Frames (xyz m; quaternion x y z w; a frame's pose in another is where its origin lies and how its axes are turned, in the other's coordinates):
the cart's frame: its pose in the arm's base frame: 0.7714 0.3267 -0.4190 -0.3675 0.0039 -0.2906 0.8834
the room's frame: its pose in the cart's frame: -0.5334 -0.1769 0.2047 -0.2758 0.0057 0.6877 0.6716
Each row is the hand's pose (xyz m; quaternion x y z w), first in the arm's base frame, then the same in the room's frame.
Working: the arm's base frame: its pose in the room's frame: -0.5033 0.0308 -0.5473 0.4861 -0.3405 -0.4113 0.6918

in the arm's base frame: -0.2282 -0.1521 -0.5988 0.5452 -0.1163 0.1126 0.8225
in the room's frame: -0.1159 0.4424 -0.8853 0.6908 -0.6395 -0.1313 0.3107
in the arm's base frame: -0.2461 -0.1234 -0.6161 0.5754 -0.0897 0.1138 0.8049
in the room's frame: -0.1017 0.4707 -0.8644 0.7137 -0.6282 -0.1000 0.2934
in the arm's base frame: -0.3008 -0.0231 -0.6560 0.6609 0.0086 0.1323 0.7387
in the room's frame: -0.0666 0.5546 -0.7845 0.7747 -0.5818 0.0169 0.2471
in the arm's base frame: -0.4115 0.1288 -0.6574 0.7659 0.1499 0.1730 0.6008
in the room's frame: -0.0768 0.6835 -0.6481 0.8246 -0.5000 0.2062 0.1655
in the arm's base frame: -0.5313 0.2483 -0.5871 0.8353 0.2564 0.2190 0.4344
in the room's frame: -0.1611 0.7863 -0.5220 0.8198 -0.4206 0.3819 0.0718
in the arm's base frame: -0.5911 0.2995 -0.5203 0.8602 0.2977 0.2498 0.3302
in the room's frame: -0.2328 0.8236 -0.4578 0.7930 -0.3818 0.4746 0.0144
